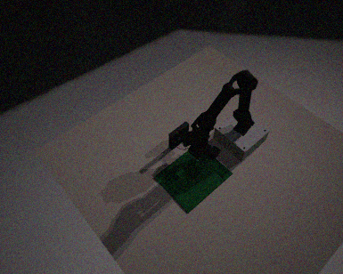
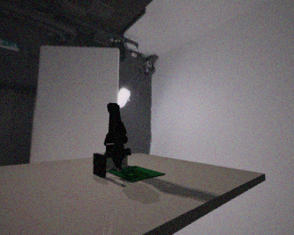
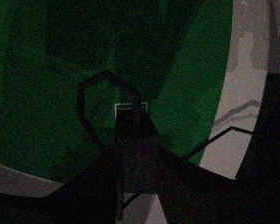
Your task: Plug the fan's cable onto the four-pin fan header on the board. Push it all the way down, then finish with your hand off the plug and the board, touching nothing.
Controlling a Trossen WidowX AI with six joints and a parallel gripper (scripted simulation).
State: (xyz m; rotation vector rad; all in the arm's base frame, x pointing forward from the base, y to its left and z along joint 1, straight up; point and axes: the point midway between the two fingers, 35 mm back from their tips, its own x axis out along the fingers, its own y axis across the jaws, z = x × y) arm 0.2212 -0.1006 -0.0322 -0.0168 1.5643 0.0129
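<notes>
Right now my gripper tip is 10 mm short of the fan plug and 10 mm below it. The rest, counted from my gripper tip: green board: 110 mm ahead, 40 mm to the left, 40 mm below; then black fan: 130 mm to the right, 40 mm above; then four-pin fan header: 10 mm ahead, 20 mm below.
</notes>
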